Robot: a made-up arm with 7 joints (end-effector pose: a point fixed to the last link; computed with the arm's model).
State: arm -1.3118 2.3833 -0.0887 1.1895 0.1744 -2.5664 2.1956
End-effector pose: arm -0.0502 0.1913 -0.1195 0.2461 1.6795 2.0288
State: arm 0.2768 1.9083 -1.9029 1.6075 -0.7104 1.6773 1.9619
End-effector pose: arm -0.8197 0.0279 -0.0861 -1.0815 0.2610 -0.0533
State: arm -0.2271 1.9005 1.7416 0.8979 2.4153 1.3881 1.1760
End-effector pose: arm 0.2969 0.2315 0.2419 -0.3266 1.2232 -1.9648
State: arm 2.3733 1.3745 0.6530 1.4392 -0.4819 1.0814 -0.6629
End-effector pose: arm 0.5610 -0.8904 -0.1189 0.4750 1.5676 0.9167
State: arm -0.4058 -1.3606 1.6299 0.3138 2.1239 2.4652 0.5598
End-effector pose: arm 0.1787 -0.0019 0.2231 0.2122 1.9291 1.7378
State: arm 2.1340 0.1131 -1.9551 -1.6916 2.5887 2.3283 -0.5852
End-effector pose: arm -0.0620 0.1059 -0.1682 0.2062 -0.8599 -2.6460
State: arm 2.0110 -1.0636 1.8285 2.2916 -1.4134 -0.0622 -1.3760
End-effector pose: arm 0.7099 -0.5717 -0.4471 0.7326 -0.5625 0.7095
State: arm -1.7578 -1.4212 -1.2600 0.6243 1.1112 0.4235 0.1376
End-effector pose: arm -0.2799 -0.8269 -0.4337 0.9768 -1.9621 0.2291
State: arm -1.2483 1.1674 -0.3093 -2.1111 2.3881 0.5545 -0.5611
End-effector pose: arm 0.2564 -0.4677 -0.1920 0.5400 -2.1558 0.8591
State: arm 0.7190 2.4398 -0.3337 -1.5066 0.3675 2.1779 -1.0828
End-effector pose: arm 0.5846 -0.3389 0.4868 0.9781 -2.7579 0.4503
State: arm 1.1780 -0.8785 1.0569 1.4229 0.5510 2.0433 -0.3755
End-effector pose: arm 0.4597 -0.1245 0.3223 0.1974 -2.7197 1.3830
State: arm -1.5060 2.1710 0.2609 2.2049 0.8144 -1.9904 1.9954
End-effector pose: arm -0.0332 0.3155 -0.1667 0.3044 1.4857 0.6314
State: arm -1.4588 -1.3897 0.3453 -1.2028 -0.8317 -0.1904 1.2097
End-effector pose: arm -0.4432 0.1235 0.4065 -0.8740 -0.9130 0.6430
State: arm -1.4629 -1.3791 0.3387 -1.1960 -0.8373 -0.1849 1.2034
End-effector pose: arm -0.4425 0.1256 0.4006 -0.8916 -0.9191 0.6355
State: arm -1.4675 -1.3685 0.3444 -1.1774 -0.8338 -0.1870 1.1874
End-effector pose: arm -0.4490 0.1242 0.3926 -0.9271 -0.9233 0.6472
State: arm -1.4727 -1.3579 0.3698 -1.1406 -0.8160 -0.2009 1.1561
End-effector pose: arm -0.4669 0.1170 0.3816 -0.9906 -0.9257 0.6893
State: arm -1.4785 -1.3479 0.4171 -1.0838 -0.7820 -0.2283 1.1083
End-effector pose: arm -0.4966 0.1020 0.3674 -1.0840 -0.9294 0.7650
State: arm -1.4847 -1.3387 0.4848 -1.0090 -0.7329 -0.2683 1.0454
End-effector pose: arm -0.5362 0.0779 0.3502 -1.2040 -0.9404 0.8714
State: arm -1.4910 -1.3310 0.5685 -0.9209 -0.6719 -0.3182 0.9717
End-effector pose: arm -0.5813 0.0441 0.3306 -1.3420 -0.9650 1.0000
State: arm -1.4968 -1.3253 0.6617 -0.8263 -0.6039 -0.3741 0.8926
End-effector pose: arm -0.6267 0.0012 0.3094 -1.4866 -1.0074 1.1385
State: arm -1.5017 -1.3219 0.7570 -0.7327 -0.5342 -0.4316 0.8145
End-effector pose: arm -0.6672 -0.0479 0.2878 -1.6260 -1.0660 1.2737
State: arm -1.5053 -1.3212 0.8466 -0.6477 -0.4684 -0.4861 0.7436
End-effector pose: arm -0.6992 -0.0982 0.2676 -1.7488 -1.1341 1.3931
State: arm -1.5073 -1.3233 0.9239 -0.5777 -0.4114 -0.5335 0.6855
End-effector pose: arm -0.7215 -0.1438 0.2508 -1.8465 -1.2009 1.4889
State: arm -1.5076 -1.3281 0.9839 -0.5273 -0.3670 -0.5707 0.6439
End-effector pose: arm -0.7353 -0.1793 0.2393 -1.9139 -1.2556 1.5581
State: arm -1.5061 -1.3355 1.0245 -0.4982 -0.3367 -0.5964 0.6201
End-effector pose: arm -0.7428 -0.2018 0.2341 -1.9499 -1.2904 1.6021
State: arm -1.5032 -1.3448 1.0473 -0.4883 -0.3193 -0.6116 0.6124
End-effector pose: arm -0.7462 -0.2118 0.2349 -1.9584 -1.3038 1.6260
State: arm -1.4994 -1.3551 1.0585 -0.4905 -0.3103 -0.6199 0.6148
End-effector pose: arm -0.7474 -0.2138 0.2395 -1.9498 -1.3028 1.6379
